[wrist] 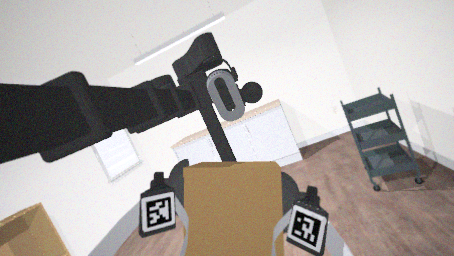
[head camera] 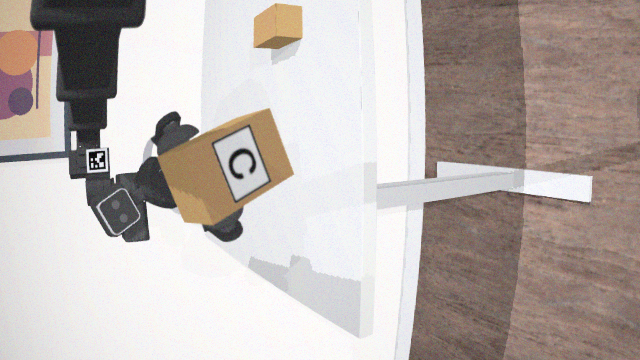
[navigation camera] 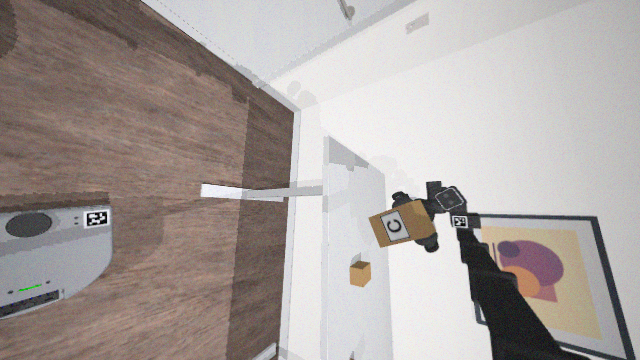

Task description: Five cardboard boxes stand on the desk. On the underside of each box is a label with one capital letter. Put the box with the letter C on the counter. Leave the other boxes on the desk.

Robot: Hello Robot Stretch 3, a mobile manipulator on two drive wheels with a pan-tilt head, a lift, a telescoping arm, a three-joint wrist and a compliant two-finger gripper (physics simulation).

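Frame: origin at the robot's base, x ahead, y right, z down, level; metres.
Seen in the pictures: gripper, between the fingertips: (head camera: pixel 206 176) (navigation camera: pixel 411 222); robot's base, origin of its link: (navigation camera: pixel 31 223).
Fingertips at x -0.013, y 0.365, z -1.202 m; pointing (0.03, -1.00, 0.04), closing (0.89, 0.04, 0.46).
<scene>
Offsets run from my fingertips to a thing's top centre. Level surfaces: height alone.
The cardboard box with the letter C @[dz -0.034, dx -0.009, dy +0.021 m] (head camera: pixel 280 150) (navigation camera: pixel 395 225) (wrist: pixel 232 215) is held above the desk's level, tilted, its label facing the head camera. My gripper (head camera: pixel 199 179) (navigation camera: pixel 415 220) (wrist: pixel 234 184) is shut on it, one finger on each side. Another box @[dz +0.202, dx -0.265, dy +0.306 m] (head camera: pixel 277 27) (navigation camera: pixel 360 274) stands on the white desk @[dz +0.252 m] (head camera: pixel 320 100) (navigation camera: pixel 350 215); its underside is hidden. Part of a cardboard box (wrist: pixel 35 235) shows at the lower left of the wrist view. A white cabinet with a wooden top, which looks like the counter (wrist: pixel 270 135), stands in the background of the wrist view.
A dark shelf cart (wrist: pixel 370 106) stands right of the counter. My base (navigation camera: pixel 55 255) is on the wooden floor, apart from the desk. A framed picture (head camera: pixel 25 75) (navigation camera: pixel 537 270) hangs on the wall by my arm. A desk leg (head camera: pixel 450 187) (navigation camera: pixel 265 194) reaches the floor.
</scene>
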